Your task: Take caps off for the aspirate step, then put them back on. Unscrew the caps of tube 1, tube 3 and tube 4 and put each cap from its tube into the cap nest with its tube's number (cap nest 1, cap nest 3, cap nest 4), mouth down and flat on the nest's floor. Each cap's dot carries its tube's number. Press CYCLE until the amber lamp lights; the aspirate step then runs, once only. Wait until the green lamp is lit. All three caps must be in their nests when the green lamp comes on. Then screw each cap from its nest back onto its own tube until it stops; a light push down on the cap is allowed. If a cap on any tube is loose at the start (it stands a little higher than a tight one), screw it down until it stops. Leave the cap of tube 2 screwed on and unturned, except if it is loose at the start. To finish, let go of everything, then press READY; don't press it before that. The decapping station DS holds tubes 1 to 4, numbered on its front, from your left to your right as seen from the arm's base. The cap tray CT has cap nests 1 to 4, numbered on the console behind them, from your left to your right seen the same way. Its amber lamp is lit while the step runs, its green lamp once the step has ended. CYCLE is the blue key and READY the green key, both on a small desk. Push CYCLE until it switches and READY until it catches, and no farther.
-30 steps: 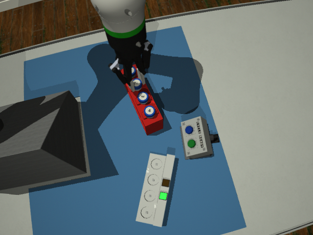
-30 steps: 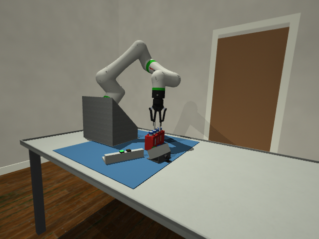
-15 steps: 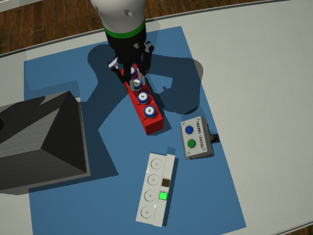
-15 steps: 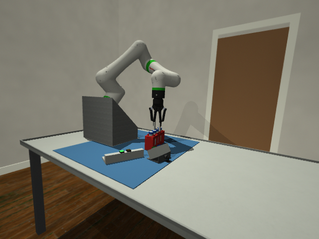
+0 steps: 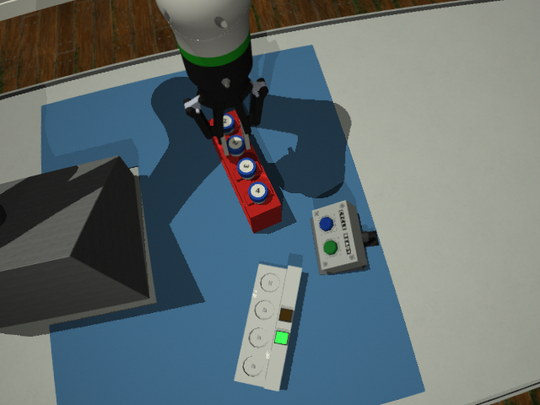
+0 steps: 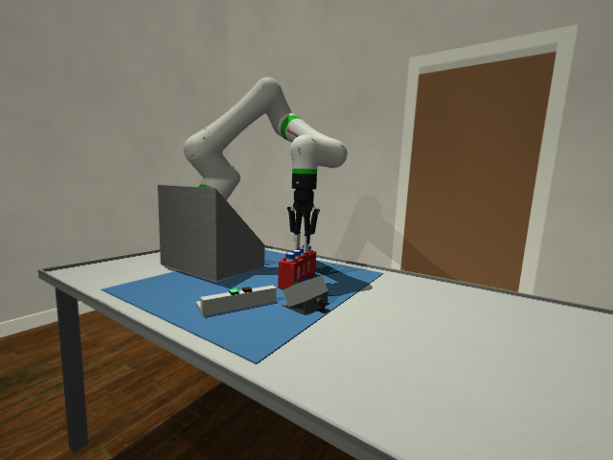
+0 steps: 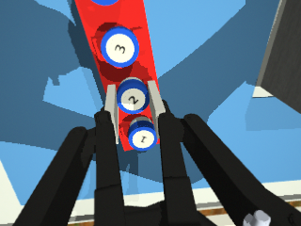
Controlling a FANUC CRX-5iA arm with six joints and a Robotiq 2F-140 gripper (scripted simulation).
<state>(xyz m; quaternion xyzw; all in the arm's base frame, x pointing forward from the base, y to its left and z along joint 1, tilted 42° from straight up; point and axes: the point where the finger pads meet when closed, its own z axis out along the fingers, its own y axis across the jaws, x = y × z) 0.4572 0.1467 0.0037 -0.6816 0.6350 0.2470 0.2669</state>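
Now: hand 130 mm short of the green ready key, 220 mm to the left of it and 70 mm above it. The rest, counted from my hand: blue cycle key (130 mm ahead, 170 mm to the right, 70 mm below); small desk (150 mm ahead, 190 mm to the right, 90 mm below).
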